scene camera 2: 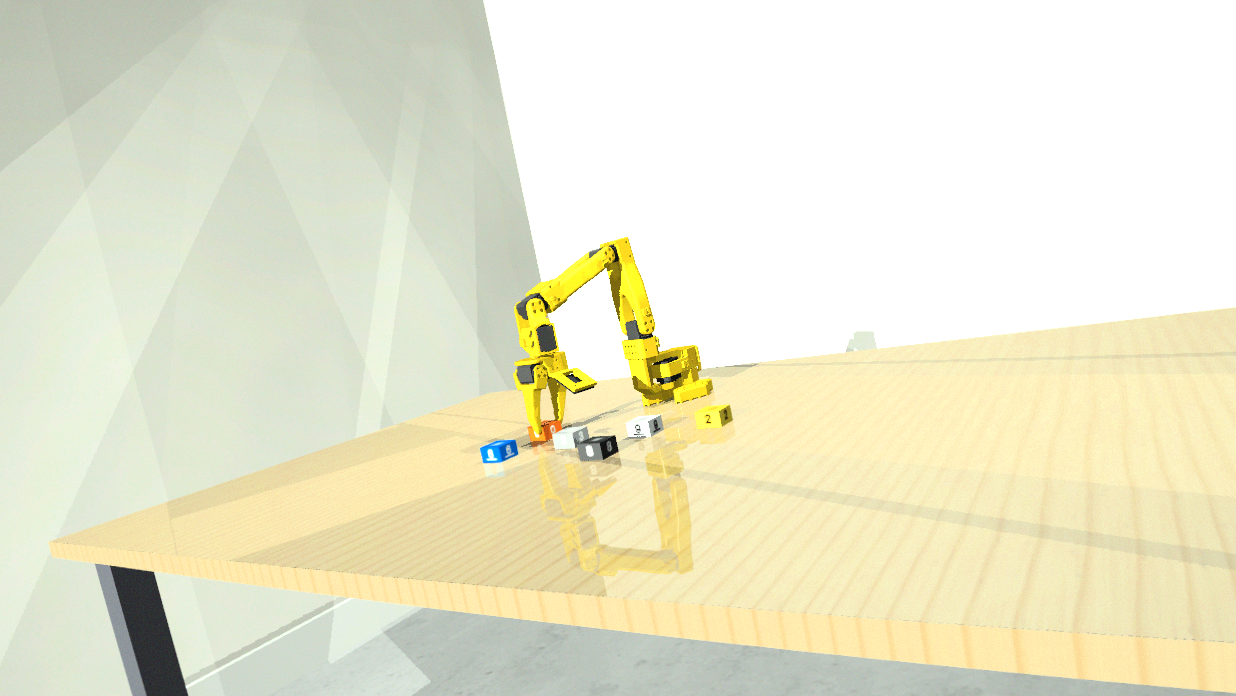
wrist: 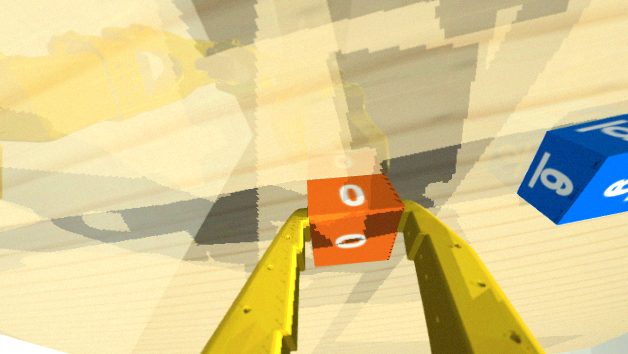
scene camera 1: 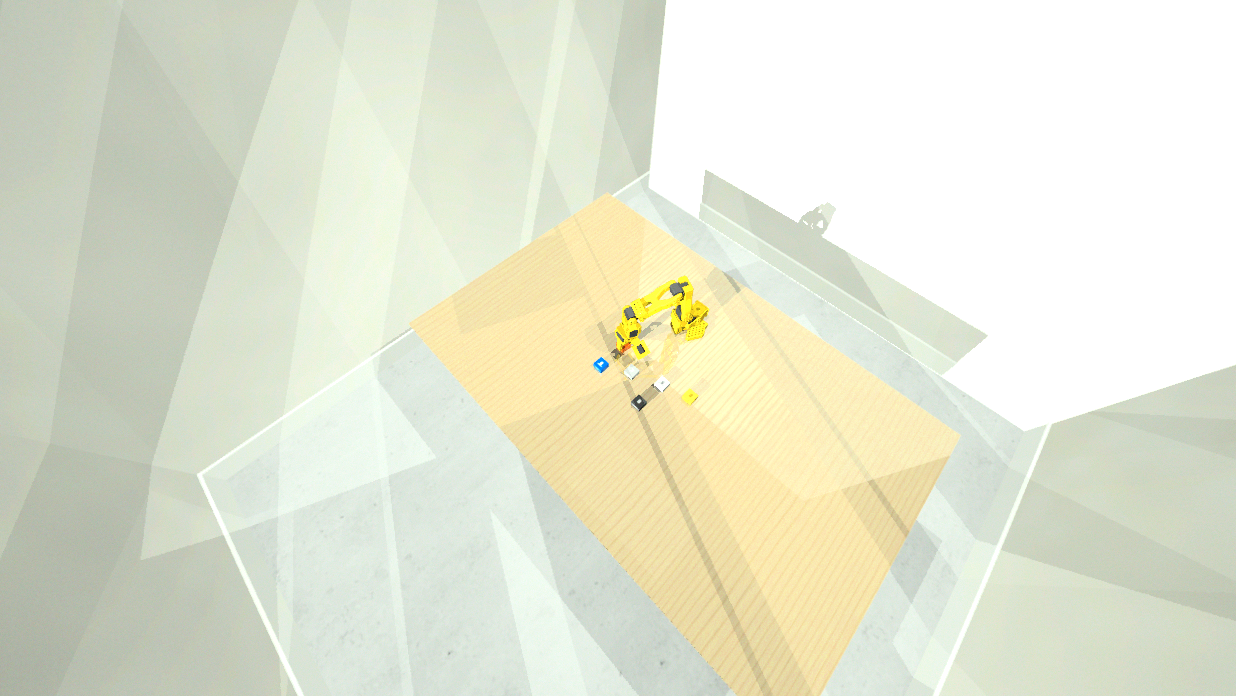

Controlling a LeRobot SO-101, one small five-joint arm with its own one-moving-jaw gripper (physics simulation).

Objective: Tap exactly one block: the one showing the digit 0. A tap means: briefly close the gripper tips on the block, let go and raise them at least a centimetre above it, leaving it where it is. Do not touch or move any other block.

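Note:
An orange block (wrist: 352,220) (scene camera 2: 551,427) showing the digit 0 on two faces sits on the table between the jaws of my gripper (wrist: 356,212). The two yellow jaws press on its left and right sides in the wrist view, so the gripper is shut on it. In scene camera 1 the orange block (scene camera 1: 626,346) is partly hidden by the gripper. A blue block (wrist: 575,172) (scene camera 1: 601,364) (scene camera 2: 499,450) marked with an underlined 9 or 6 stands to the right in the wrist view, apart from the jaws.
A pale grey block (scene camera 1: 631,371) (scene camera 2: 570,437) stands close to the orange one. A black block (scene camera 1: 638,402) (scene camera 2: 597,447), a white block (scene camera 1: 661,383) (scene camera 2: 644,425) and a yellow block (scene camera 1: 689,396) (scene camera 2: 713,416) stand further off on the wooden table (scene camera 1: 735,536) (scene camera 2: 864,536).

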